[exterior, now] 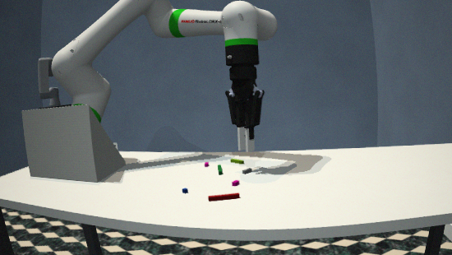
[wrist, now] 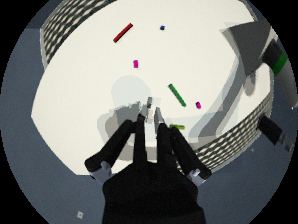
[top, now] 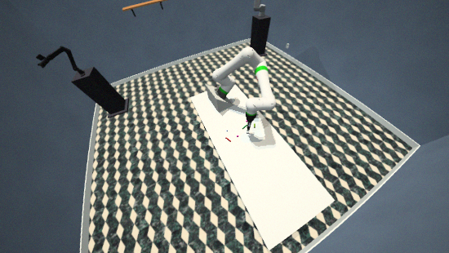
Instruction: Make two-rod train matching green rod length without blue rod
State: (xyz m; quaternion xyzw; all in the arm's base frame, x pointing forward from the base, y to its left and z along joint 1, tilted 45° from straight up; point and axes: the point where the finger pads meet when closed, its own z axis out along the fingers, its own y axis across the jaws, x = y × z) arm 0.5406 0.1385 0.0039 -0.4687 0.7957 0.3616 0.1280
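The grey rod is 9 cm below my hand. Also, from my hand: red rod 1 cm behind, 22 cm to the right, 9 cm below; green rod 8 cm behind, 1 cm to the left, 9 cm below; lime rod 6 cm behind, 11 cm to the left, 9 cm below.
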